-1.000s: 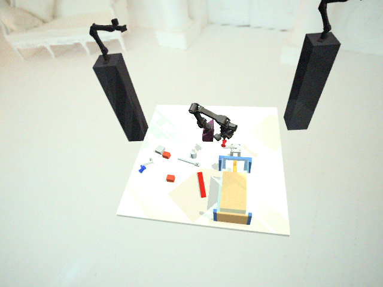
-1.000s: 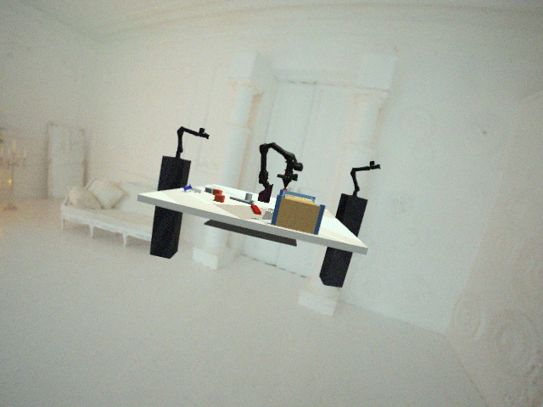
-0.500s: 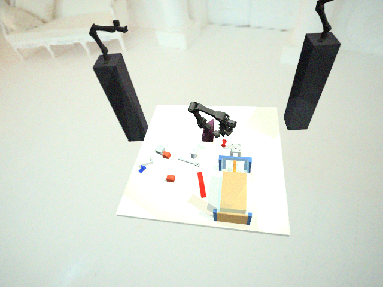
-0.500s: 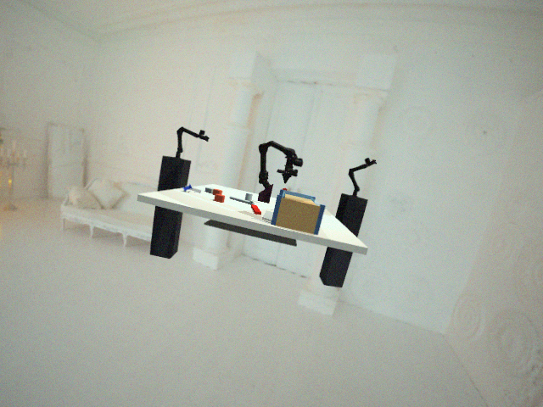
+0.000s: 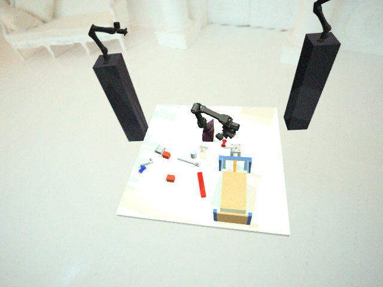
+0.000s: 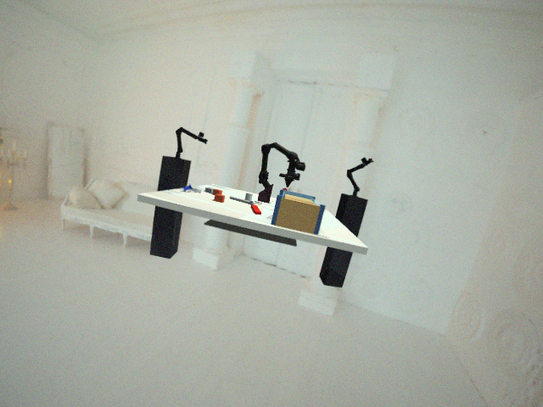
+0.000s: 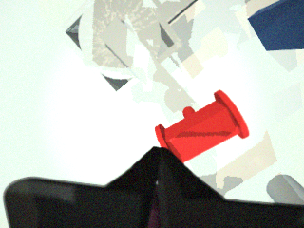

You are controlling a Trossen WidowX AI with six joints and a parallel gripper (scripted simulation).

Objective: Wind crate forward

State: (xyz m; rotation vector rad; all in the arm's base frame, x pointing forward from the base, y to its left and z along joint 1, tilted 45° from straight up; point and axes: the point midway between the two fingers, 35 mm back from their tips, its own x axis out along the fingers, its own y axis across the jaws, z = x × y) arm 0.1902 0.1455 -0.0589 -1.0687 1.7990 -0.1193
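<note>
Now: the red grip 4 cm below my gripper tip, 2 cm to the right of it and 2 cm ahead of it. Also, from my gripper tip: hand winch 14 cm below, 7 cm to the left, 1 cm ahead; then blue steel frame 19 cm ahead, 7 cm below, 6 cm to the left; then red-knobbed winch handle 7 cm below, 3 cm ahead, 2 cm to the left.
</note>
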